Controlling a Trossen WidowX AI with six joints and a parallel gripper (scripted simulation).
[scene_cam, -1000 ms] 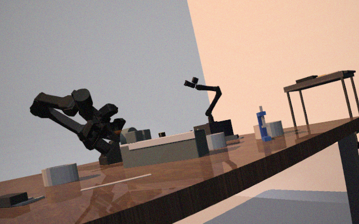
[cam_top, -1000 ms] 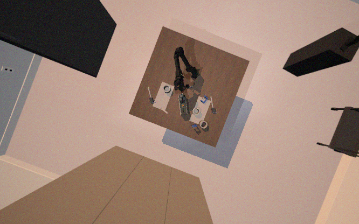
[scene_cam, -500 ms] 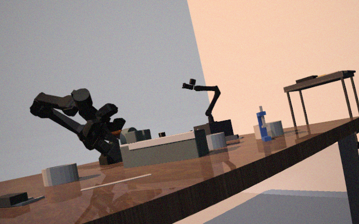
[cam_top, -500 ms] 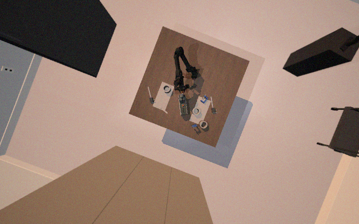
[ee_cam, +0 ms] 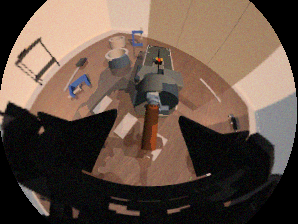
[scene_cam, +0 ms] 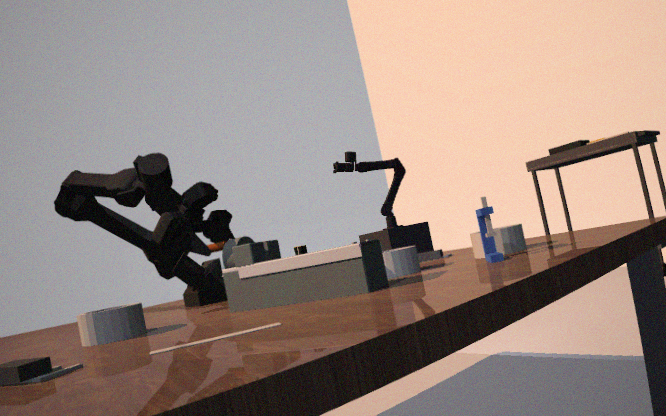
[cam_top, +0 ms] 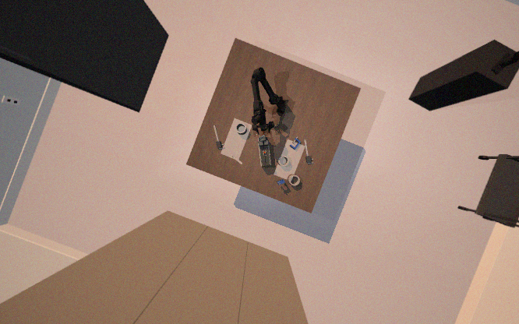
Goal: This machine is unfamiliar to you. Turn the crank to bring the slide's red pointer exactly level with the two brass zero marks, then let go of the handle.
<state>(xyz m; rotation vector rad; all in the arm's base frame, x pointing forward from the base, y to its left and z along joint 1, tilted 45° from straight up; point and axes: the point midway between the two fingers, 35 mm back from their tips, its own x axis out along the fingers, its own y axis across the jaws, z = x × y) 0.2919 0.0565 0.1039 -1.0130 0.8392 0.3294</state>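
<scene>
My gripper tip is now 10 mm to the left of the crank handle, 10 mm below it and 10 mm past it. From my gripper tip the other things lie so: red pointer: 140 mm ahead, 80 mm to the left, 20 mm below; thin white rod: 320 mm ahead, 120 mm to the right, 110 mm below.
</scene>
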